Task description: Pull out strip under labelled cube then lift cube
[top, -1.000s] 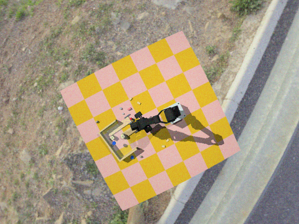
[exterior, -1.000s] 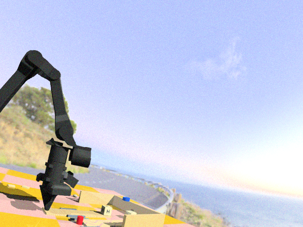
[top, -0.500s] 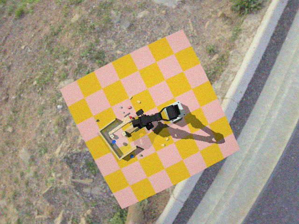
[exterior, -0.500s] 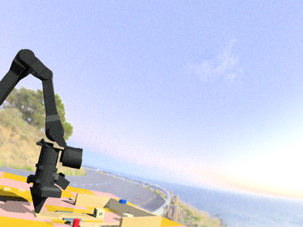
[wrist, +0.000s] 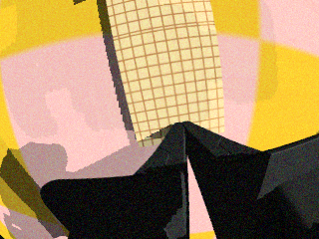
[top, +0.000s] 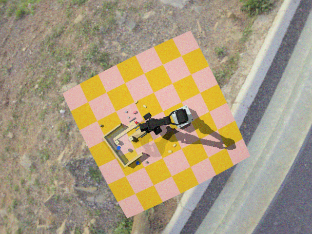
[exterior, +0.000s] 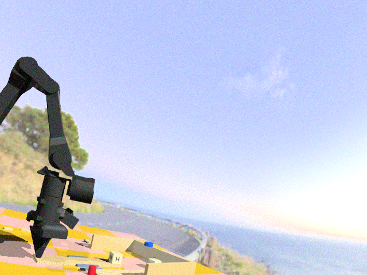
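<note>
Now: the tan gridded strip 110 mm ahead of my gripper tip and 10 mm to the left of it. Also, from my gripper tip: pink block (160 mm to the right, 90 mm ahead); red cylinder (120 mm ahead, 70 mm to the right, 10 mm above).
</note>
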